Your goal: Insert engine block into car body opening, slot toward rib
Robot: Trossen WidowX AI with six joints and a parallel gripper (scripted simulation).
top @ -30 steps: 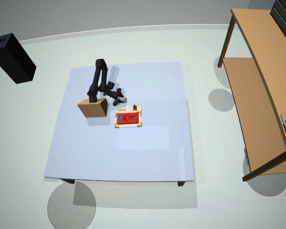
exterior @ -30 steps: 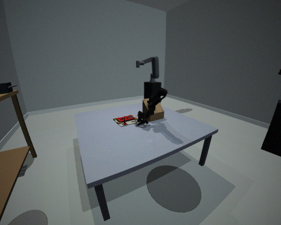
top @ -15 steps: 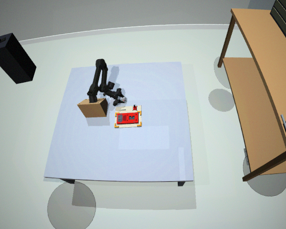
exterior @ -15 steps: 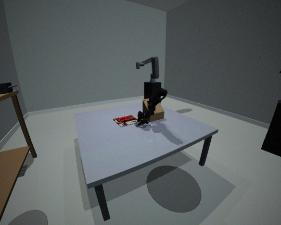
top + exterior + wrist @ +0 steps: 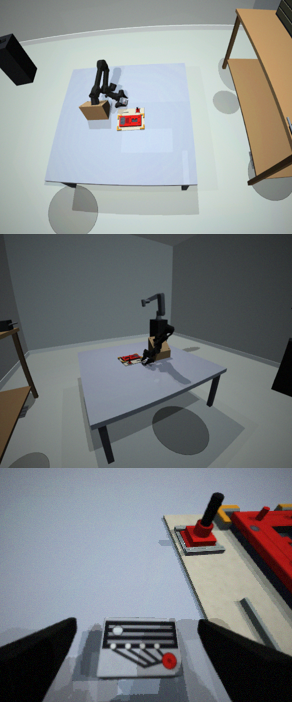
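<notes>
Now: the engine block 10 mm behind my gripper tip and 10 mm below it. Round my gripper tip: cream base plate 30 mm ahead, 190 mm to the right, 10 mm below.
</notes>
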